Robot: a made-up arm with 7 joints. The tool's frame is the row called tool. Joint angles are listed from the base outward.
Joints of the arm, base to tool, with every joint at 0 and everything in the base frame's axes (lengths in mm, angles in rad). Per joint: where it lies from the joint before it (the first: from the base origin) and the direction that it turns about. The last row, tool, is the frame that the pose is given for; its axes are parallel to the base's.
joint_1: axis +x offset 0 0 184
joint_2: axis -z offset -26 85 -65
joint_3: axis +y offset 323 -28 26
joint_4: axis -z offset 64 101 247
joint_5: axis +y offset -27 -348 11
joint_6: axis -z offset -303 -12 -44
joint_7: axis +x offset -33 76 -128
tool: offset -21 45 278
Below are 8 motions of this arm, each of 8 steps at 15 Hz.
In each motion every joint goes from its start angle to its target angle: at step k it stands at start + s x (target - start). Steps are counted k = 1, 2, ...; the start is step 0. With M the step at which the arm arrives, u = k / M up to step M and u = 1 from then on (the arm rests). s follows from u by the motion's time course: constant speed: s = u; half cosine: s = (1 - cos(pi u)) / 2; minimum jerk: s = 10 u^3 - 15 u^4 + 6 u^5.
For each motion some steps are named. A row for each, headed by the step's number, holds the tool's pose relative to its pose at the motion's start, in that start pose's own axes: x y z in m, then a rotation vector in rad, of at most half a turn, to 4 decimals.
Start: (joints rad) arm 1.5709 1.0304 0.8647 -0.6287 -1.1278 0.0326 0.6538
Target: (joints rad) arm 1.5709 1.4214 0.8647 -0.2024 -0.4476 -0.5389 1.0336
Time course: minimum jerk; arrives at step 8
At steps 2, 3, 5, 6, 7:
2: -0.0180 0.0233 0.0407 -0.0117 0.0438 -0.0295
3: -0.0471 0.0667 0.1007 -0.0145 0.1135 -0.0945
5: -0.1149 0.1927 0.2109 0.0854 0.2518 -0.3371
6: -0.1376 0.2399 0.2355 0.1658 0.2782 -0.4455
7: -0.1486 0.2631 0.2446 0.2155 0.2847 -0.5016

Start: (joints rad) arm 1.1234 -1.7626 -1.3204 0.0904 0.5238 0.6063 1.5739
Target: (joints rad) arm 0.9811 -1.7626 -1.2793 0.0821 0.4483 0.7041 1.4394
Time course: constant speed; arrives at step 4
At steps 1, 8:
1: -0.0102 0.0172 -0.0015 -0.0487 -0.0292 -0.0219
8: -0.0361 0.0687 -0.0110 -0.1977 -0.1119 -0.0916

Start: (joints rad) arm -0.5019 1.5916 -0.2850 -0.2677 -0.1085 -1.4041 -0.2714
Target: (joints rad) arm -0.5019 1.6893 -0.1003 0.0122 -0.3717 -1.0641 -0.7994
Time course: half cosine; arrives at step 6
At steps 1, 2, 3, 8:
1: 0.0142 0.0199 -0.0021 -0.0408 0.0142 -0.0457
2: 0.0586 0.0700 -0.0108 -0.1524 0.0633 -0.1669
3: 0.1304 0.1265 -0.0301 -0.3049 0.1544 -0.3222
8: 0.2908 0.1884 -0.0988 -0.6044 0.4142 -0.5866

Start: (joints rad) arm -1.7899 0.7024 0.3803 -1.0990 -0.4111 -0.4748 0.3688
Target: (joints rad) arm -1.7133 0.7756 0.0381 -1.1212 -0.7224 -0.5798 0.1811
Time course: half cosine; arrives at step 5
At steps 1, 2, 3, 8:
1: -0.0061 0.0087 -0.0097 -0.0588 -0.0262 0.0276
2: -0.0209 0.0280 -0.0372 -0.2139 -0.0937 0.0986
3: -0.0364 0.0444 -0.0746 -0.4072 -0.1752 0.1841
8: -0.0491 0.0523 -0.1183 -0.6247 -0.2636 0.2775

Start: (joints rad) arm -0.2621 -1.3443 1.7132 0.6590 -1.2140 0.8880 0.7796
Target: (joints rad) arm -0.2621 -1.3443 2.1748 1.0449 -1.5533 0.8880 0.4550
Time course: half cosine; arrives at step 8
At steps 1, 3, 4, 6, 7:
1: -0.0001 0.0081 -0.0006 -0.0241 -0.0057 0.0128
3: -0.0012 0.0635 -0.0103 -0.1915 -0.0447 0.1123
4: -0.0024 0.1002 -0.0224 -0.3048 -0.0706 0.1915
6: -0.0061 0.1604 -0.0549 -0.4997 -0.1155 0.3565
7: -0.0077 0.1767 -0.0670 -0.5550 -0.1286 0.4117

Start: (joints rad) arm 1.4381 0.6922 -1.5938 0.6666 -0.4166 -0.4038 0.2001
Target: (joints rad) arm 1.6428 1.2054 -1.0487 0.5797 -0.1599 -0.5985 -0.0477
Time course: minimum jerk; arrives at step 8
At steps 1, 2, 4, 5, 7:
1: 0.0038 0.0012 0.0048 -0.0125 0.0131 0.0051
2: 0.0255 0.0091 0.0299 -0.0800 0.0853 0.0316
4: 0.1402 0.0725 0.1189 -0.3720 0.4270 0.1261
5: 0.2152 0.1228 0.1452 -0.5235 0.6308 0.1604
7: 0.3075 0.1858 0.1494 -0.6815 0.8733 0.1809

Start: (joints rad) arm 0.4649 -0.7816 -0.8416 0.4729 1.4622 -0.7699 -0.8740
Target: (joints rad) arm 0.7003 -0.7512 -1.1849 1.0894 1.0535 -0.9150 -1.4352
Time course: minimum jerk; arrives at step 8
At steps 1, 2, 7, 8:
1: -0.0024 0.0092 -0.0081 -0.0091 -0.0163 -0.0103
2: -0.0107 0.0593 -0.0528 -0.0581 -0.1027 -0.0692
7: 0.2978 0.4709 -0.3554 -0.4392 -0.7178 -0.8978
8: 0.3078 0.4754 -0.3559 -0.4430 -0.7237 -0.9160

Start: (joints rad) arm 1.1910 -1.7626 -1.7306 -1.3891 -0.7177 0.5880 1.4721
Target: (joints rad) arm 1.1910 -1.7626 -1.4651 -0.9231 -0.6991 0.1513 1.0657
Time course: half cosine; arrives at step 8
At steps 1, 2, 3, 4, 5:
1: -0.0088 0.0067 0.0004 -0.0204 -0.0033 -0.0003
2: -0.0337 0.0261 0.0000 -0.0791 -0.0122 -0.0024
3: -0.0703 0.0559 -0.0051 -0.1682 -0.0246 -0.0099
4: -0.1116 0.0923 -0.0181 -0.2749 -0.0368 -0.0249
5: -0.1498 0.1294 -0.0383 -0.3828 -0.0457 -0.0467

